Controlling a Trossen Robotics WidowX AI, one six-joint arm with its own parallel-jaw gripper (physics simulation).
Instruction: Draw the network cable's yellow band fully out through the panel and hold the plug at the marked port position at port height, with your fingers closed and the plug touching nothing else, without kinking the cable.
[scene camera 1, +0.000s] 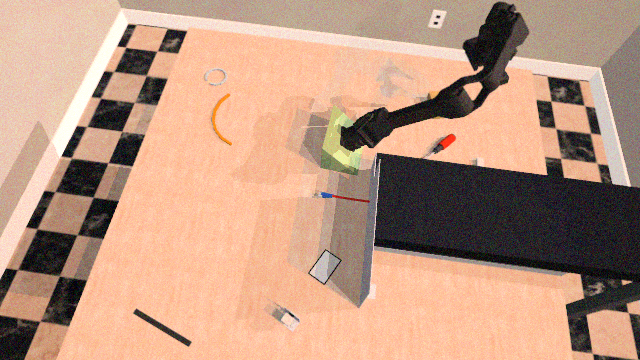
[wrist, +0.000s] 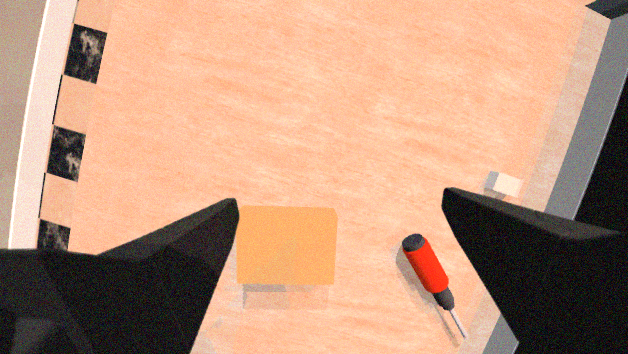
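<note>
A red network cable comes out through the grey panel and ends in a blue boot with a small clear plug, left of the panel. No yellow band shows. A black-outlined pale rectangle lies below the plug in the scene view; I cannot tell if it is the port mark. My gripper is open and empty, high above the table, far to the upper right of the plug. In the wrist view its fingers stand wide apart; its fingertips are hard to make out in the scene view.
A green pedestal is at the arm's lower end. A black cabinet top extends right of the panel. An orange block, red screwdriver and white block are behind it. An orange strip and dark bar lie left.
</note>
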